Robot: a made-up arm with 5 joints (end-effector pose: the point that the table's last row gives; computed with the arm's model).
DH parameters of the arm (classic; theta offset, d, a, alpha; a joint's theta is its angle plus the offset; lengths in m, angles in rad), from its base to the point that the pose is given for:
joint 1: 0 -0.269 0 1.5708
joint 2: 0 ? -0.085 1.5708
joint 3: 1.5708 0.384 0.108 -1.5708
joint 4: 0 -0.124 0.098 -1.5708
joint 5: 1.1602 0 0.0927 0
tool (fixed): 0.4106 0.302 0 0
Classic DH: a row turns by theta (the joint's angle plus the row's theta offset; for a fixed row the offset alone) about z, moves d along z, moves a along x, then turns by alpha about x.
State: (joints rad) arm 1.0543 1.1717 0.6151 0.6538 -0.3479
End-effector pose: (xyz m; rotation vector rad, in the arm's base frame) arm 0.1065 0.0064 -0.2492 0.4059 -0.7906 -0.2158
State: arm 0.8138 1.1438 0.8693 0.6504 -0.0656
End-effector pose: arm 0.1277 -0.0359 -0.2751 0.2564 -0.6788 -0.3444
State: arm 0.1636 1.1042 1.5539 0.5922 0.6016
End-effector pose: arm 0.0638 -0.1426 -0.3870 0.2709 -0.4504 -0.7762
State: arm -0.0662 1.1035 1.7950 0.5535 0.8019
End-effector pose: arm 0.0144 -0.1411 -0.4311 0.3595 -0.4750 -0.9648
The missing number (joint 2, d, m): -0.064
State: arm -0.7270 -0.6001 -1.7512 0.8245 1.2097
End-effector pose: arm -0.0401 0.3476 -0.2792 -0.2971 -0.0928 2.1771
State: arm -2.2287 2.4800 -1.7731 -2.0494 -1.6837
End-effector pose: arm -0.0080 -0.3360 0.3837 -0.5872 -0.0964 -2.4202
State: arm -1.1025 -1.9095 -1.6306 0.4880 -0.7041
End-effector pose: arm 0.1922 0.1430 -0.2879 1.2192 0.7367 -0.1709
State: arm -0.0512 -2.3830 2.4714 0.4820 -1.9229
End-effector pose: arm 0.1256 0.1100 -0.1004 2.2298 1.3020 0.1909
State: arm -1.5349 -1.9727 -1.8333 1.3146 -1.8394
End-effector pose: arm 0.0895 0.0415 0.0062 0.6906 0.4241 -1.7381
